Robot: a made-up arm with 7 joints. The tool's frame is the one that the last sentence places.
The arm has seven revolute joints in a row. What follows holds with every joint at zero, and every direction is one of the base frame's.
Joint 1 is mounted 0.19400 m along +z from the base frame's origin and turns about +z.
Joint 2 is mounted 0.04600 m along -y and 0.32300 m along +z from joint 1 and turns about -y.
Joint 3 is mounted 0.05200 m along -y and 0.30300 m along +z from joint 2 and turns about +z.
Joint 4 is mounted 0.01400 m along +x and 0.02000 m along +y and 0.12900 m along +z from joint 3 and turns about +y.
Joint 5 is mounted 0.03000 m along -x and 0.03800 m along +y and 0.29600 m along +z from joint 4 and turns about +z.
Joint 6 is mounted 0.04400 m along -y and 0.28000 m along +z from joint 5 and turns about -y.
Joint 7 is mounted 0.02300 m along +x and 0.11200 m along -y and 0.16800 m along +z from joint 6 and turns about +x.
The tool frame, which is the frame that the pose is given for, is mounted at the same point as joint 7; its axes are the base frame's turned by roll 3.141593, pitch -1.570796 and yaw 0.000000 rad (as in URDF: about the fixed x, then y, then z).
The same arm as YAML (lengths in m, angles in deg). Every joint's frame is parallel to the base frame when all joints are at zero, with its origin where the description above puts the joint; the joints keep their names.
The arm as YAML. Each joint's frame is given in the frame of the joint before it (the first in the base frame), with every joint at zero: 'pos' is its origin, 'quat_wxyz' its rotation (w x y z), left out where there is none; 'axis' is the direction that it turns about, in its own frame. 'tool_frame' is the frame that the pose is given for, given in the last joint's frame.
length_unit: m
angle_unit: deg
joints:
  - joint: joint 1
    pos: [0.0, 0.0, 0.194]
    axis: "+z"
  - joint: joint 2
    pos: [0.0, -0.046, 0.323]
    axis: "-y"
  - joint: joint 3
    pos: [0.0, -0.052, 0.303]
    axis: "+z"
  - joint: joint 4
    pos: [0.014, 0.02, 0.129]
    axis: "+y"
  - joint: joint 5
    pos: [-0.03, 0.038, 0.296]
    axis: "+z"
  - joint: joint 6
    pos: [0.0, -0.044, 0.28]
    axis: "-y"
  - joint: joint 7
    pos: [0.023, -0.112, 0.168]
    axis: "+x"
tool_frame:
  pos: [0.0, 0.0, 0.0]
  quat_wxyz: [0.0, 0.707107, 0.0, 0.707107]

